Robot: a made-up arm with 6 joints.
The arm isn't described. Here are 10 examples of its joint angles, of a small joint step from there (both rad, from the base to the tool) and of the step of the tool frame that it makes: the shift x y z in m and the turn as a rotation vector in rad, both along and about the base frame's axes.
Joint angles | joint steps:
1: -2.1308 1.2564 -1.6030 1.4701 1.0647 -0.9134 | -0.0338 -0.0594 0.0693 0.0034 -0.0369 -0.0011
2: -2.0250 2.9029 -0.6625 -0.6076 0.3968 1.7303 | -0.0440 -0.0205 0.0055 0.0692 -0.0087 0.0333
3: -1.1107 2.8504 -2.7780 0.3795 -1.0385 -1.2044 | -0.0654 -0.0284 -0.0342 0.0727 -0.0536 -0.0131
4: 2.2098 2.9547 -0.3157 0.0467 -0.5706 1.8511 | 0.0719 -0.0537 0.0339 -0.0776 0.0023 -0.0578
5: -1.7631 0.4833 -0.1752 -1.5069 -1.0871 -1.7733 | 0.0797 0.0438 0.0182 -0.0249 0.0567 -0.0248
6: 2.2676 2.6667 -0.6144 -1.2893 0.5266 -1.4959 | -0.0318 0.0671 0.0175 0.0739 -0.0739 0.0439
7: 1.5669 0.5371 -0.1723 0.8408 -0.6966 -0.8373 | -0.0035 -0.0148 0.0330 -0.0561 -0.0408 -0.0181
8: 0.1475 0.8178 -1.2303 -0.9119 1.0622 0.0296 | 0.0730 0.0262 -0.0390 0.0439 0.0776 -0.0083
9: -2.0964 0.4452 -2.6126 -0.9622 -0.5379 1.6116 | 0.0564 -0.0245 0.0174 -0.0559 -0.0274 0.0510
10: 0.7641 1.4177 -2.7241 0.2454 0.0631 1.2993 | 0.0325 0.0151 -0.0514 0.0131 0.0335 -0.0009
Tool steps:
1: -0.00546 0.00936 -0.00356 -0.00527 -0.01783 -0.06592
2: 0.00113 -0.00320 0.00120 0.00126 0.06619 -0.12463
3: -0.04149 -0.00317 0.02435 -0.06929 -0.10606 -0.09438
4: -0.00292 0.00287 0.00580 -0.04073 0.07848 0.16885
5: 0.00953 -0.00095 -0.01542 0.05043 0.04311 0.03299
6: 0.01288 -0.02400 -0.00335 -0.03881 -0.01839 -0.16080
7: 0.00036 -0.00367 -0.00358 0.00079 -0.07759 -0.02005
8: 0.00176 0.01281 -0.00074 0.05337 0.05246 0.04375
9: -0.01581 0.01413 -0.00624 0.01028 0.01846 0.02294
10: -0.00658 -0.00353 0.00080 -0.00181 -0.00724 0.04588
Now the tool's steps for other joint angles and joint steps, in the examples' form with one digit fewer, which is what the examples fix.
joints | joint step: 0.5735 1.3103 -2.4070 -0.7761 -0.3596 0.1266 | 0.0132 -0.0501 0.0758 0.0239 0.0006 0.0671
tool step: -0.0016 -0.0007 -0.0037 -0.0078 0.0456 0.0995
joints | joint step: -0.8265 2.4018 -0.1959 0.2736 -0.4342 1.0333 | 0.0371 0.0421 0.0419 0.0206 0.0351 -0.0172
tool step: -0.0171 0.0190 0.0060 0.0864 0.0827 0.0313
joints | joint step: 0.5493 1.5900 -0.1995 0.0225 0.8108 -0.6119 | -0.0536 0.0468 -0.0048 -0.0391 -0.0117 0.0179
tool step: -0.0001 -0.0076 -0.0039 -0.0317 0.0168 -0.0309
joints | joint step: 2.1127 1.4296 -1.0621 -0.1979 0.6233 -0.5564 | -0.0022 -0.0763 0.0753 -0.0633 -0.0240 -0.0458
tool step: 0.0097 -0.0093 0.0017 0.0612 -0.0662 0.0555
